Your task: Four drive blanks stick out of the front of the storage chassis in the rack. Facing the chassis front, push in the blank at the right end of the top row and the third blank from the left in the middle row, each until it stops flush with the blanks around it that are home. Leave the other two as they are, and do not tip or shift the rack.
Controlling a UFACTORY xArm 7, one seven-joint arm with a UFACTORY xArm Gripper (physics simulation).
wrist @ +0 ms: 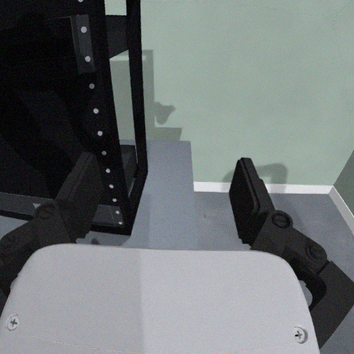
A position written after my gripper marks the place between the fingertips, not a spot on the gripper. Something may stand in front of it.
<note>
In view: my gripper [165,172] and a black rack [64,105].
</note>
